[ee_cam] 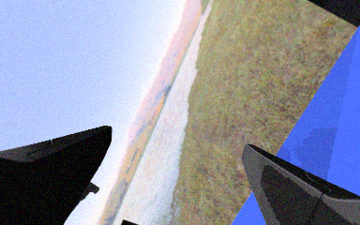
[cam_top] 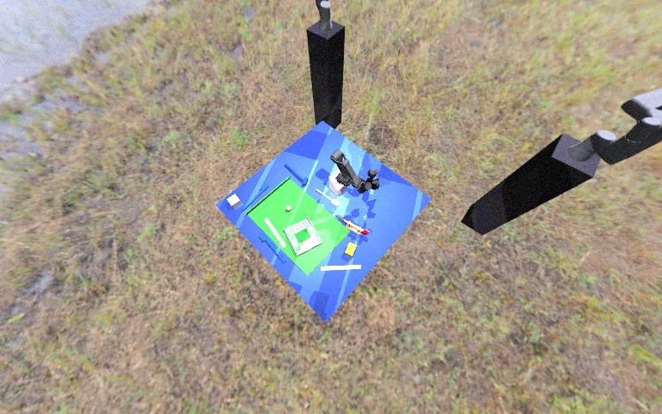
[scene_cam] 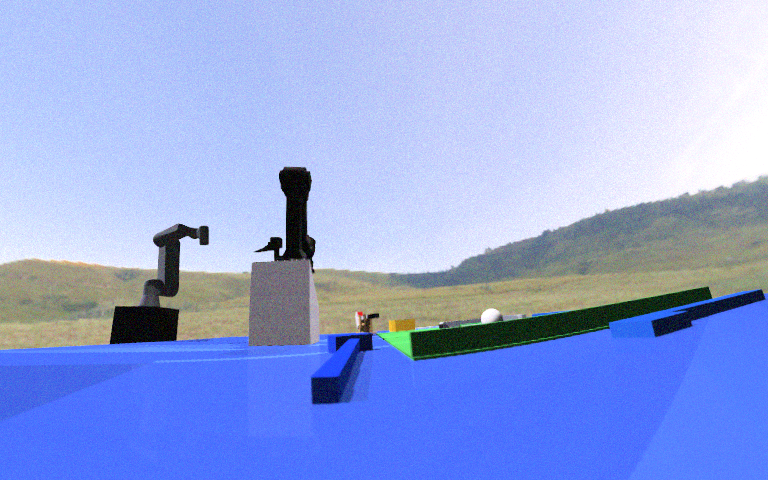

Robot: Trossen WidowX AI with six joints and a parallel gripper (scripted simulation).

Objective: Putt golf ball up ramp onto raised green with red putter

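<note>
Right now the red putter is 390 mm ahead of my gripper tip, 200 mm below it and 50 mm to the left of it. Also, from my gripper tip: green mat (640 mm ahead, 320 mm to the right, 260 mm below); then yellow block (550 mm ahead, 240 mm below, 160 mm to the left); then blue putter (630 mm to the right, 310 mm ahead, 250 mm below).
</note>
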